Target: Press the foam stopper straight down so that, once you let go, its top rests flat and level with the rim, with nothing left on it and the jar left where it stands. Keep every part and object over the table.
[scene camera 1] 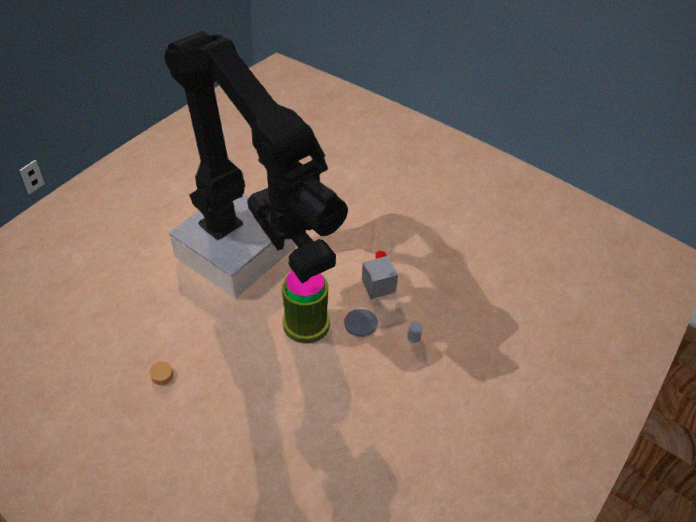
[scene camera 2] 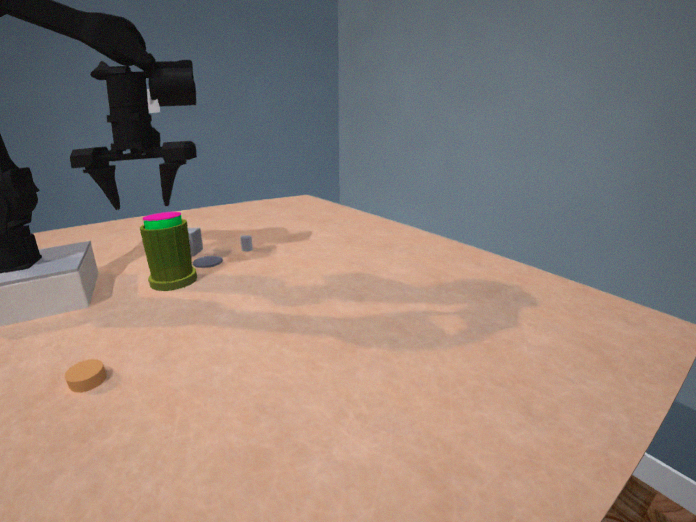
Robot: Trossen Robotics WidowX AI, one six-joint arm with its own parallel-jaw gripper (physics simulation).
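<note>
The dark green ribbed jar (scene camera 1: 305, 321) (scene camera 2: 169, 257) stands upright on the table. The foam stopper (scene camera 1: 305, 284) (scene camera 2: 162, 219), green with a bright pink top, sits in the jar's mouth and stands up above the rim. Its top looks about flat. My gripper (scene camera 2: 142, 206) is open and empty, fingers pointing down. In the scene camera 2 view its tips are higher than the stopper, one above it and one off to the left. In the scene camera 1 view a finger carriage hides the back edge of the stopper, and the fingertips are hidden.
A grey cube (scene camera 1: 380, 278) (scene camera 2: 195, 241), a dark flat disc (scene camera 1: 360, 322) (scene camera 2: 208, 261) and a small grey cylinder (scene camera 1: 414, 331) (scene camera 2: 246, 243) lie near the jar. A red piece (scene camera 1: 380, 254) is behind the cube. An orange-brown disc (scene camera 1: 161, 372) (scene camera 2: 85, 375) lies apart. The arm's base block (scene camera 1: 205, 271) (scene camera 2: 47, 297) is near the jar.
</note>
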